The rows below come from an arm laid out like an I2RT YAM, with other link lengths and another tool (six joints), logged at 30 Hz.
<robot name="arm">
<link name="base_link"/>
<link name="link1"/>
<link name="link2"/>
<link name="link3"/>
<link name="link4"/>
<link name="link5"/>
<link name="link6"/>
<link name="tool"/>
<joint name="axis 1" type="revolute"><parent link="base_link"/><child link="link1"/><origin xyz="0 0 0.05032" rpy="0 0 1.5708"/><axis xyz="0 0 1"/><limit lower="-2.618" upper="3.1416"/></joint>
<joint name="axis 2" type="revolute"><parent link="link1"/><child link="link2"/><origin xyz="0.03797 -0.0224 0.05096" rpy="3.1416 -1.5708 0"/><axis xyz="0 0 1"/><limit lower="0" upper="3.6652"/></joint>
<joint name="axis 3" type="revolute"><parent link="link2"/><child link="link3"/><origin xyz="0 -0.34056 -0.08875" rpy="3.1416 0 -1.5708"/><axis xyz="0 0 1"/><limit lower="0" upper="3.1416"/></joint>
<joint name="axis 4" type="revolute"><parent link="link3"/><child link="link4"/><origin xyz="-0.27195 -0.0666 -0.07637" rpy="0 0 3.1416"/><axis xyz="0 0 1"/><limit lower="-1.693" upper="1.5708"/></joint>
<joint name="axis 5" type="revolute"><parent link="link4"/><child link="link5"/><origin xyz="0.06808 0.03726 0.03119" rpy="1.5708 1.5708 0"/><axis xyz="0 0 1"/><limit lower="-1.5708" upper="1.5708"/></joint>
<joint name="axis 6" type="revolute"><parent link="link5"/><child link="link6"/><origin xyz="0 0.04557 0.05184" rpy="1.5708 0 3.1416"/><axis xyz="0 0 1"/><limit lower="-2.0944" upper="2.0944"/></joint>
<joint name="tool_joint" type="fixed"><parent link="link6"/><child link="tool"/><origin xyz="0.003 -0.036 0.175" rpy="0 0.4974 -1.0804"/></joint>
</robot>
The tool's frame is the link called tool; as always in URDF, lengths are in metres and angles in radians.
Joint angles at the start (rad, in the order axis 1, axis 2, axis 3, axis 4, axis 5, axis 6):
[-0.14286, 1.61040, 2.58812, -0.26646, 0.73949, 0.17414]
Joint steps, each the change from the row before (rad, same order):
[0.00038, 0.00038, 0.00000, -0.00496, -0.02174, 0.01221]
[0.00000, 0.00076, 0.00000, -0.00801, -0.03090, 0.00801]
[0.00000, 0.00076, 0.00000, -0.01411, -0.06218, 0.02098]
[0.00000, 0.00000, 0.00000, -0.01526, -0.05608, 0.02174]
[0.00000, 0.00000, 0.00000, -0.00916, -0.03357, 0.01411]
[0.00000, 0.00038, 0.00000, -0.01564, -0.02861, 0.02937]
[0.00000, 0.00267, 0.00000, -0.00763, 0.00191, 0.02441]
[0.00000, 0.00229, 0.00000, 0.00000, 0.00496, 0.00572]
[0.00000, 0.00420, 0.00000, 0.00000, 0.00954, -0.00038]
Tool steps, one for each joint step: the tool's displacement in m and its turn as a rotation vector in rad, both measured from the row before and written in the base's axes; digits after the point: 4 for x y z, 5 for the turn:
[0.0040, 0.0027, 0.0010, -0.00755, -0.00173, 0.02281]
[0.0060, 0.0040, 0.0013, -0.01461, 0.00573, 0.02755]
[0.0109, 0.0084, 0.0026, -0.02617, 0.00584, 0.05855]
[0.0094, 0.0080, 0.0015, -0.02034, 0.00599, 0.05503]
[0.0055, 0.0050, 0.0006, -0.01081, 0.00333, 0.03386]
[0.0061, 0.0036, -0.0016, 0.00314, 0.00097, 0.03819]
[0.0028, -0.0015, -0.0029, 0.01788, -0.00414, 0.01115]
[0.0011, -0.0013, -0.0012, 0.00681, -0.00149, -0.00107]
[0.0020, -0.0021, -0.0020, 0.00590, 0.00359, -0.00792]

